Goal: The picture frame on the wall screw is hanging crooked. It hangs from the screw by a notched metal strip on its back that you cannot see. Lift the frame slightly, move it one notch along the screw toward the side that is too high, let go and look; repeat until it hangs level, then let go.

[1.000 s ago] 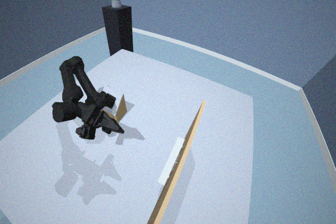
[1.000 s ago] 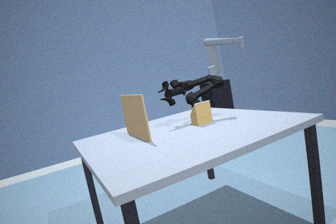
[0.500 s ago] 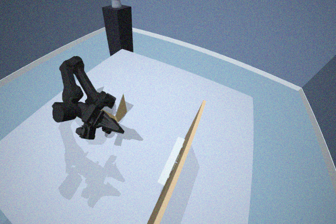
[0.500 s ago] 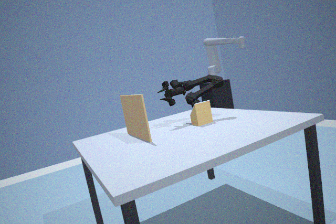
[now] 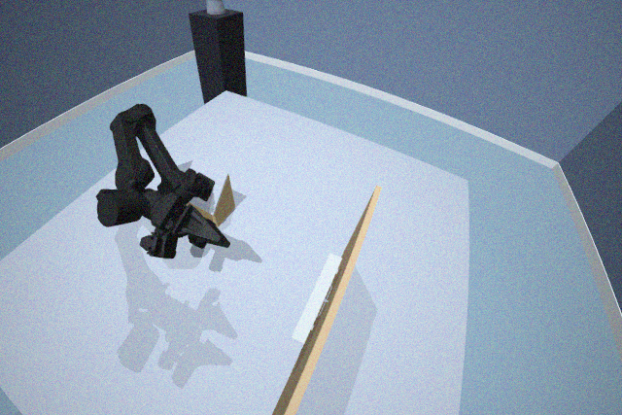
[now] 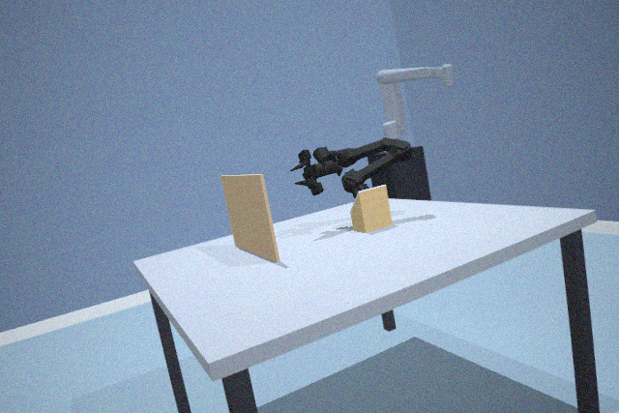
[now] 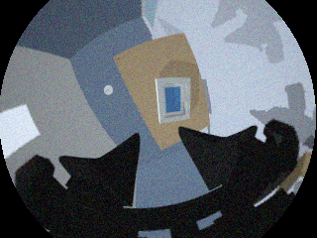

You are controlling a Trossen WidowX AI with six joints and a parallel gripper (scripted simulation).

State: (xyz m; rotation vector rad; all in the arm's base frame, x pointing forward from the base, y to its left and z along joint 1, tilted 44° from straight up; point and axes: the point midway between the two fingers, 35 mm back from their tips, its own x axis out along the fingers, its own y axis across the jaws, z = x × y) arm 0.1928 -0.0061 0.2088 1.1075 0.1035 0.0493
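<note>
My gripper tip is 200 mm short of the picture frame, 30 mm to the right of it and 90 mm above it. Round my gripper tip: board 210 mm ahead, 10 mm to the left, 100 mm below.
</note>
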